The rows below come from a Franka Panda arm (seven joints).
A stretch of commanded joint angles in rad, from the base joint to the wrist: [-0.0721, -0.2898, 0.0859, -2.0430, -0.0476, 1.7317, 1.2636]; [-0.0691, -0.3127, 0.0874, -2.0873, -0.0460, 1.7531, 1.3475]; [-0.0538, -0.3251, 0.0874, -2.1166, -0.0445, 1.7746, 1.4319]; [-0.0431, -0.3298, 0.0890, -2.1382, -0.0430, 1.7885, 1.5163]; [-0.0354, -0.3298, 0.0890, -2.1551, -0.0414, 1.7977, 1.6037]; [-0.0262, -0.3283, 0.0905, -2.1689, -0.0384, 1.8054, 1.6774]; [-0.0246, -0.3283, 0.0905, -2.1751, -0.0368, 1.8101, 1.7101]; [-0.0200, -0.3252, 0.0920, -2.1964, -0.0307, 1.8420, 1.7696]
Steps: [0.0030, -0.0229, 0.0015, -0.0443, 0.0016, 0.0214, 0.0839]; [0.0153, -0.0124, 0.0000, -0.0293, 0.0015, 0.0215, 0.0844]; [0.0107, -0.0047, 0.0016, -0.0216, 0.0015, 0.0139, 0.0844]; [0.0077, 0.0000, 0.0000, -0.0169, 0.0016, 0.0092, 0.0874]; [0.0092, 0.0015, 0.0015, -0.0138, 0.0030, 0.0077, 0.0737]; [0.0016, 0.0000, 0.0000, -0.0062, 0.0016, 0.0047, 0.0327]; [0.0046, 0.0031, 0.0015, -0.0213, 0.0061, 0.0319, 0.0595]
